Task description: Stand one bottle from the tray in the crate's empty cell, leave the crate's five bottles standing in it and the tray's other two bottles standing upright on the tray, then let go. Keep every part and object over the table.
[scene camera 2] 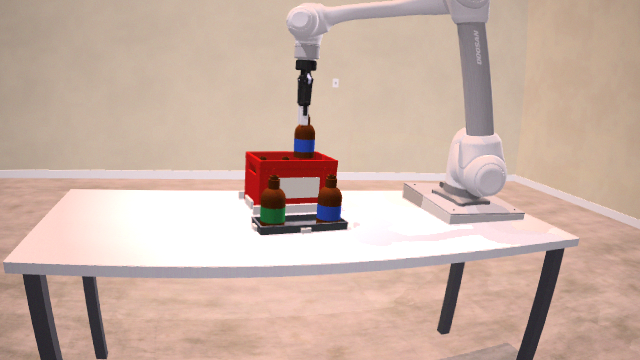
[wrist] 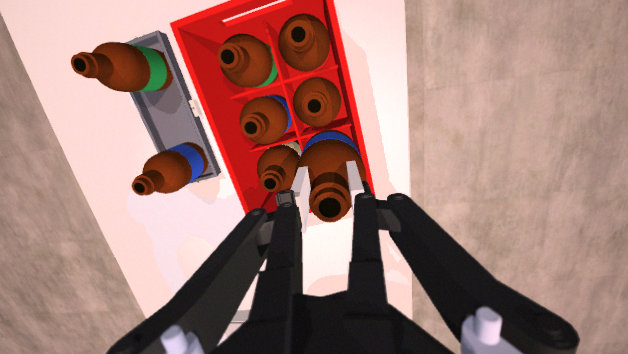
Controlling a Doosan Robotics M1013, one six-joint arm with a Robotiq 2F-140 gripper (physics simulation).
Labels:
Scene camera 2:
my gripper: 302,124
green-labelled bottle: 273,200
blue-labelled bottle: 329,203

